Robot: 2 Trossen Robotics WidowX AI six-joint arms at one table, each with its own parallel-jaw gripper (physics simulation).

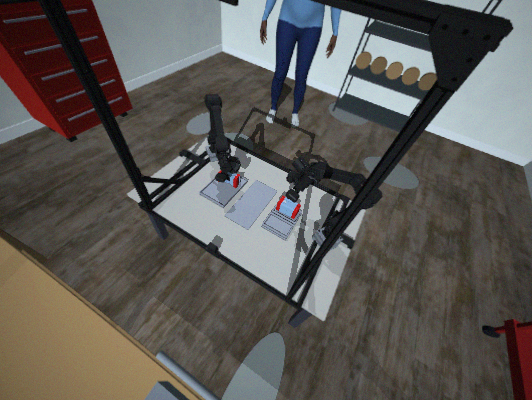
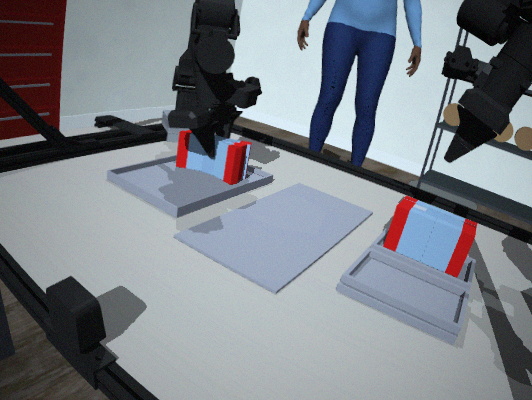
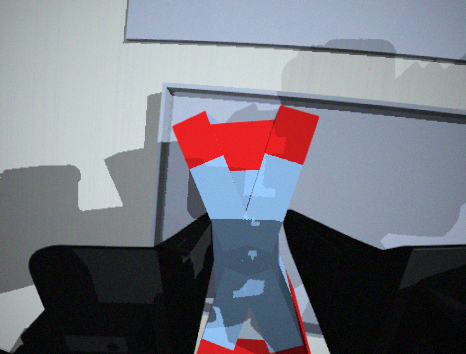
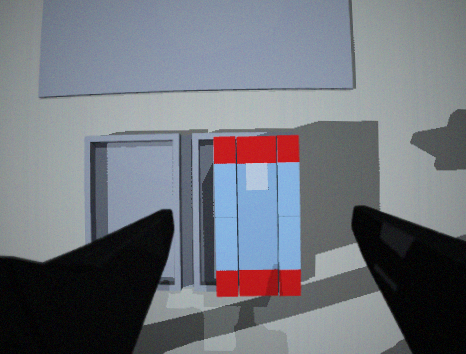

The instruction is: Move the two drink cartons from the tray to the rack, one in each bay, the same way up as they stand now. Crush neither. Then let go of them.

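Places are measured from the left arm's base along level axes (x ahead, y left, z up), in millimetres.
Pixels of known places: left gripper, between the fingertips: (image 1: 230, 178) (image 2: 218, 153) (image 3: 250, 216); right gripper, between the fingertips: (image 2: 449, 156) (image 4: 262, 218); left arm's base, origin of its link: (image 1: 214, 149).
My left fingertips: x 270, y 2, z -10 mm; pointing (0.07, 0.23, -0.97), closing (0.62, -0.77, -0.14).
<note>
For each thing: its top centre in the pictures, then the offset to it from my left fingertips.
- blue carton, centre of its top: (image 3: 247, 260) (image 2: 215, 137) (image 1: 228, 174) dz +29, dx -9, dy -7 mm
- tray, centre of its top: (image 3: 324, 225) (image 2: 194, 172) (image 1: 224, 185) dz -29, dx +21, dy -48 mm
- rack, centre of its top: (image 4: 186, 212) (image 2: 419, 266) (image 1: 282, 217) dz -25, dx +368, dy +171 mm
One red and blue carton (image 1: 235, 180) (image 2: 235, 165) (image 3: 242, 145) stands in the tray (image 1: 212, 192) (image 2: 142, 180) (image 3: 165, 110), with its sides pinched in at the middle. My left gripper (image 1: 228, 176) (image 2: 212, 154) (image 3: 250, 216) is part open, its fingers close on both sides of that waist; contact is unclear. The other carton (image 1: 288, 207) (image 2: 430, 235) (image 4: 257, 220) stands upright in the back bay of the rack (image 1: 277, 226) (image 2: 395, 280) (image 4: 176, 175), its sides straight. The rack's front bay is empty. My right gripper (image 1: 293, 196) (image 2: 448, 158) (image 4: 262, 218) is wide open above that carton.
A flat grey plate (image 1: 252, 205) (image 2: 280, 235) (image 3: 250, 20) (image 4: 200, 50) lies between tray and rack. Black frame bars edge the table, with a black block (image 2: 77, 315) at the front edge. A person (image 1: 297, 45) (image 2: 355, 75) stands behind the table.
</note>
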